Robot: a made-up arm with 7 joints. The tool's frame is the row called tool.
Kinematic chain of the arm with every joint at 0, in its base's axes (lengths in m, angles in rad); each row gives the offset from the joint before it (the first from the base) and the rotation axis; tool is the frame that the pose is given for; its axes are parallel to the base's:
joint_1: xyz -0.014 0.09 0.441 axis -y
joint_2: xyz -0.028 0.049 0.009 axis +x
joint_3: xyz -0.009 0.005 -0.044 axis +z
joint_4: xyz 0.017 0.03 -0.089 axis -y
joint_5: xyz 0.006 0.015 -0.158 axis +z
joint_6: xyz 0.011 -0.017 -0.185 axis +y
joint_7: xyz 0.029 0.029 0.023 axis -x
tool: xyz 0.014 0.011 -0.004
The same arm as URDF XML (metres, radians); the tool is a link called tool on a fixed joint. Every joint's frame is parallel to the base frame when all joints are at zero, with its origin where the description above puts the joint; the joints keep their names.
<robot name="arm">
  <joint name="joint_1" type="continuous">
    <parent link="base_link"/>
    <child link="link1"/>
    <origin xyz="-0.0140 0.0900 0.4410"/>
    <axis xyz="0 -1 0"/>
  </joint>
  <joint name="joint_2" type="continuous">
    <parent link="link1"/>
    <child link="link2"/>
    <origin xyz="-0.0280 0.0490 0.0090"/>
    <axis xyz="1 0 0"/>
  </joint>
  <joint name="joint_3" type="continuous">
    <parent link="link2"/>
    <child link="link3"/>
    <origin xyz="-0.0090 0.0050 -0.0440"/>
    <axis xyz="0 0 1"/>
  </joint>
  <joint name="joint_4" type="continuous">
    <parent link="link3"/>
    <child link="link4"/>
    <origin xyz="0.0170 0.0300 -0.0890"/>
    <axis xyz="0 -1 0"/>
  </joint>
  <joint name="joint_5" type="continuous">
    <parent link="link4"/>
    <child link="link5"/>
    <origin xyz="0.0060 0.0150 -0.1580"/>
    <axis xyz="0 0 1"/>
  </joint>
  <joint name="joint_6" type="continuous">
    <parent link="link5"/>
    <child link="link6"/>
    <origin xyz="0.0110 -0.0170 -0.1850"/>
    <axis xyz="0 1 0"/>
  </joint>
  <joint name="joint_7" type="continuous">
    <parent link="link6"/>
    <child link="link7"/>
    <origin xyz="0.0290 0.0290 0.0230"/>
    <axis xyz="-1 0 0"/>
  </joint>
  <joint name="tool_fixed" type="fixed">
    <parent link="link7"/>
    <child link="tool"/>
    <origin xyz="0.0140 0.0110 -0.0040"/>
  </joint>
  <link name="base_link"/>
  <link name="link1"/>
  <link name="link2"/>
  <link name="link3"/>
  <link name="link4"/>
  <link name="link5"/>
  <link name="link6"/>
  <link name="link7"/>
  <link name="tool"/>
</robot>

